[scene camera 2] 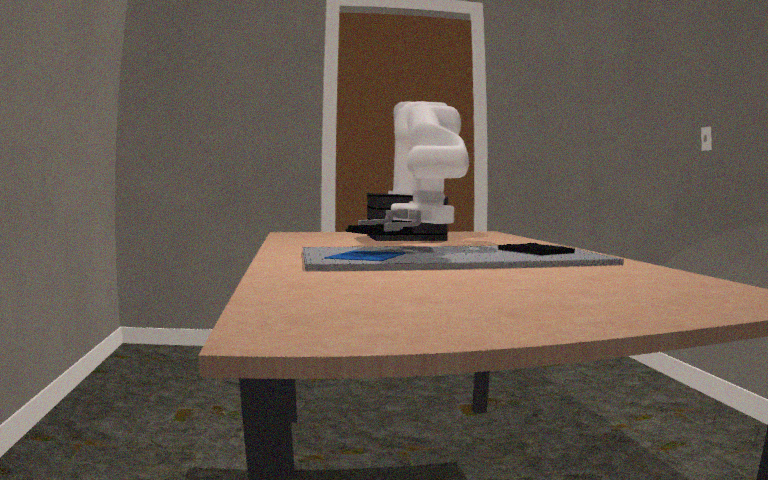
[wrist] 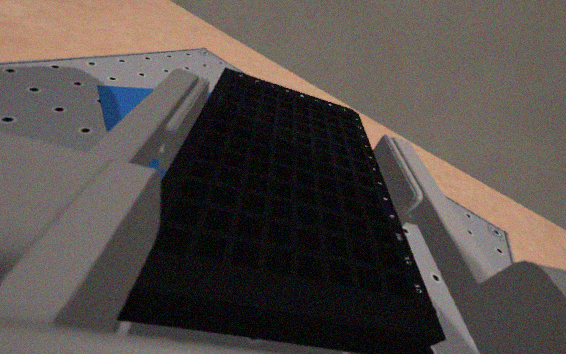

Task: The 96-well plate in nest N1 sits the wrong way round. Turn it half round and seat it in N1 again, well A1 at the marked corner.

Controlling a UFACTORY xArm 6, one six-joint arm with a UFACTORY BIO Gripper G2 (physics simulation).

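The black 96-well plate (wrist: 280, 200) (scene camera 2: 359, 229) is between the fingers of my gripper (wrist: 292, 145) (scene camera 2: 373, 226), which is shut on it by its two long sides. In the wrist view small pale marks run along the plate's far short edge and its right long edge. In the scene view the plate is held level, raised near the robot's base, behind the blue patch. The blue flat nest area (scene camera 2: 365, 255) (wrist: 125, 102) lies on the grey board, partly hidden by the left finger in the wrist view. No nest label is readable, so I cannot tell which is N1.
The grey perforated board (scene camera 2: 453, 264) (wrist: 35, 107) lies on the wooden table (scene camera 2: 424, 316) (wrist: 75, 25). A flat black piece (scene camera 2: 536, 249) lies on the board's right part. The robot's black base block (scene camera 2: 436, 233) stands at the back of the table.
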